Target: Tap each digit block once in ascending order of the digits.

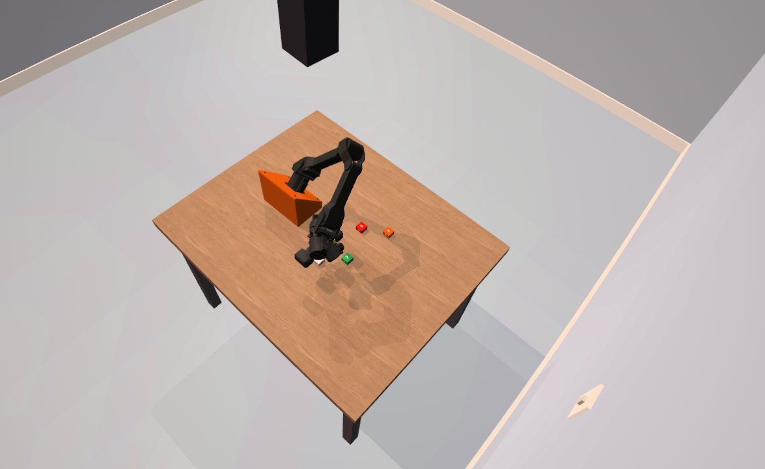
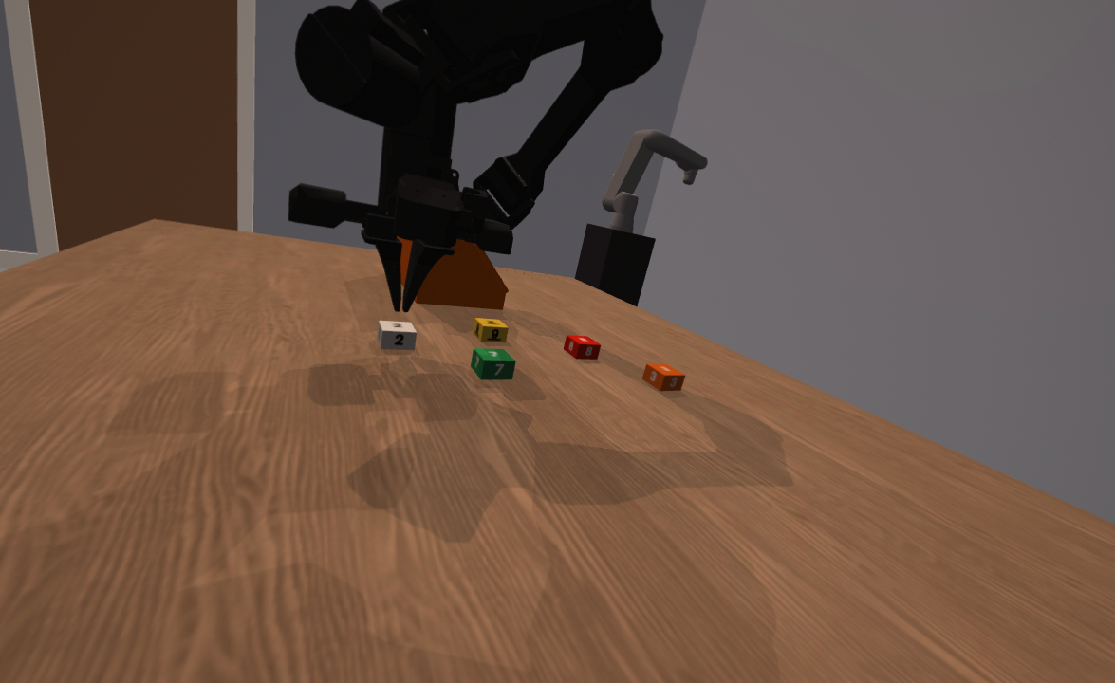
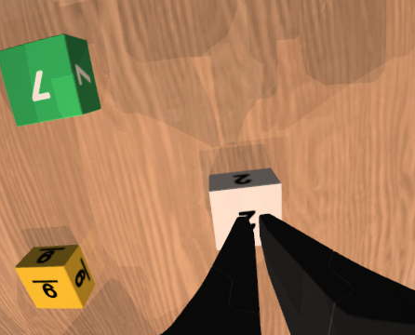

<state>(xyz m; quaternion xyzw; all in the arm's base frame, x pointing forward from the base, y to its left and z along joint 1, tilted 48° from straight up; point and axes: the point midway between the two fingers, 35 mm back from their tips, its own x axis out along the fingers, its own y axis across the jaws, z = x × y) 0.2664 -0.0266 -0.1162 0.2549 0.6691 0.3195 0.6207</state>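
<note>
My gripper tip is 3 cm above the white block marked 2 and 1 cm past it. From my gripper tip the other things lie so: green block marked 7: 8 cm to the left, 6 cm ahead, 3 cm below; red block marked 8: 22 cm to the left, 3 cm below, 1 cm behind; yellow block: 11 cm to the left, 5 cm behind, 3 cm below.
</note>
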